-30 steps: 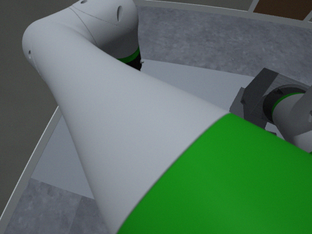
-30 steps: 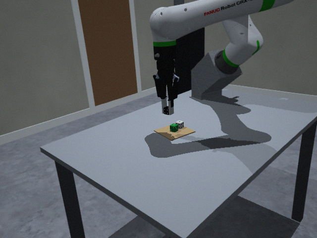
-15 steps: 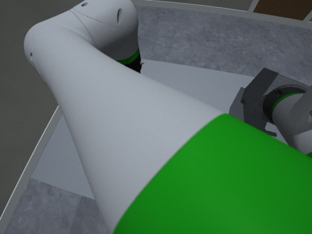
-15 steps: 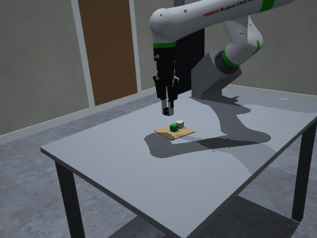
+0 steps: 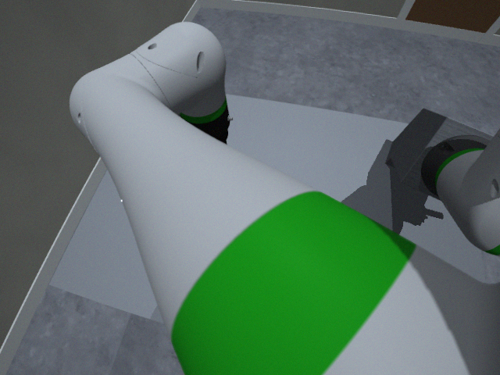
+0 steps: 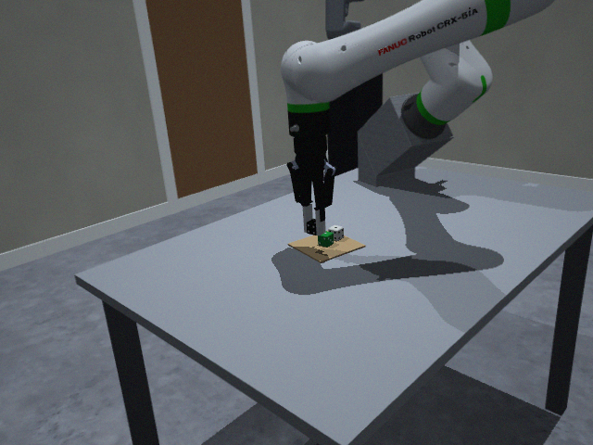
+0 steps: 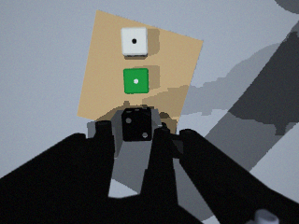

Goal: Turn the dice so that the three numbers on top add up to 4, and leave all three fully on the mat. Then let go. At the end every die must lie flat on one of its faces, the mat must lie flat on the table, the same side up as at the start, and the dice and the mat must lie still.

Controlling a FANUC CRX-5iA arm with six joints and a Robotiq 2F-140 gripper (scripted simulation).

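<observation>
Right now the green die is 7 cm below my hand, 4 cm behind it and 1 cm to the right of it. Round my hand: tan mat (8 cm below, 4 cm behind, 1 cm to the right); white die (9 cm behind, 7 cm below, 2 cm to the right); black die (2 cm below).
</observation>
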